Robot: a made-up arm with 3 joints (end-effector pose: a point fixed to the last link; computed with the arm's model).
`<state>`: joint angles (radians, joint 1 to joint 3).
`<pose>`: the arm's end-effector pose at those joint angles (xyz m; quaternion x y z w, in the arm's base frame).
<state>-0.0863 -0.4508 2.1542</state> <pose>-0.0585 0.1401 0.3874 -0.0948 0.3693 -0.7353 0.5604</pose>
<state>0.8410 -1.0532 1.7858</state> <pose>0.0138 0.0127 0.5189 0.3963 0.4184 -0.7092 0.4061</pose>
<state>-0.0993 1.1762 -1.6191</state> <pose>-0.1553 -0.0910 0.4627 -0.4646 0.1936 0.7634 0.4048</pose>
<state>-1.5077 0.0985 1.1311</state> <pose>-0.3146 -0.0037 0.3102 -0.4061 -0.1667 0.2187 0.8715</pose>
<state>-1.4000 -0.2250 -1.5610</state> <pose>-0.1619 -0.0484 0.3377 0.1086 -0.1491 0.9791 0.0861</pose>
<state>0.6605 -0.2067 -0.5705</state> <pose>-0.1652 0.0737 0.3598 -0.1358 -0.1729 -0.0200 0.9753</pose>
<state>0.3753 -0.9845 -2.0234</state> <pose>-0.0937 0.0372 0.3348 0.0375 -0.6767 0.5059 0.5335</pose>
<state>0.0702 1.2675 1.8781</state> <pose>-0.0634 -0.0451 0.3104 -0.5384 -0.2806 -0.7164 0.3437</pose>
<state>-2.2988 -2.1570 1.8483</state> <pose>-0.3116 0.0589 0.5214 -0.5713 0.7015 0.1733 0.3893</pose>
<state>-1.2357 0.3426 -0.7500</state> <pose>-0.1889 -0.0885 0.3668 -0.3167 -0.1830 0.8425 0.3955</pose>
